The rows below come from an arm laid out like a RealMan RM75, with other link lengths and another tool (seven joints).
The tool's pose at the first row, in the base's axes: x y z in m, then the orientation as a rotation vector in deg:
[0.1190, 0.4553, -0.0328, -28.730, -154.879, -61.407]
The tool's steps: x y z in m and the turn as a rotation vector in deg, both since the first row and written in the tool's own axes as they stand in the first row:
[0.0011, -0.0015, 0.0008, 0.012, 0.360, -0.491]
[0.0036, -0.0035, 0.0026, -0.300, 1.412, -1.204]
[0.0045, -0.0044, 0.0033, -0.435, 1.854, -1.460]
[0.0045, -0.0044, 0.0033, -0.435, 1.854, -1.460]
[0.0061, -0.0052, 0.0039, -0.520, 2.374, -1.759]
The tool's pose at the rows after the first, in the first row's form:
[0.1174, 0.4551, -0.0340, -27.850, -154.835, -61.502]
[0.1142, 0.4556, -0.0358, -26.277, -154.171, -62.075]
[0.1130, 0.4557, -0.0366, -25.676, -153.864, -62.307]
[0.1130, 0.4557, -0.0366, -25.676, -153.864, -62.307]
[0.1112, 0.4559, -0.0371, -24.962, -153.529, -62.475]

